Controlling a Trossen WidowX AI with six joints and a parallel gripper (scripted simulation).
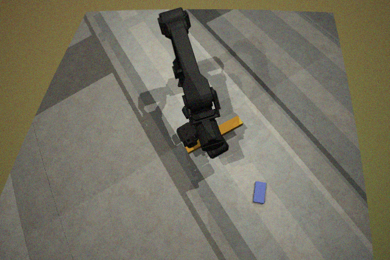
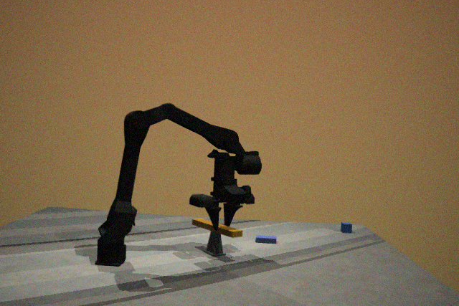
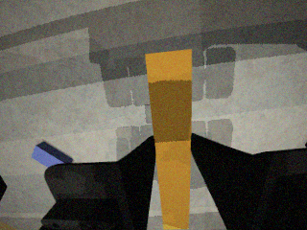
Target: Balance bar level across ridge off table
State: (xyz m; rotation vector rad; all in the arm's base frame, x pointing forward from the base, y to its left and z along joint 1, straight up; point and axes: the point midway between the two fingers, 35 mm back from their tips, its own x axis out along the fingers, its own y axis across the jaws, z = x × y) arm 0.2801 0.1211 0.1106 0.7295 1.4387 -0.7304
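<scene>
My gripper tip is now 2 cm past the yellow bar and 2 cm to the right of it. From my gripper tip the other things lie so: flat blue block: 14 cm ahead, 19 cm to the left, 7 cm below; then small blue cube: 46 cm ahead, 38 cm to the left, 6 cm below.
</scene>
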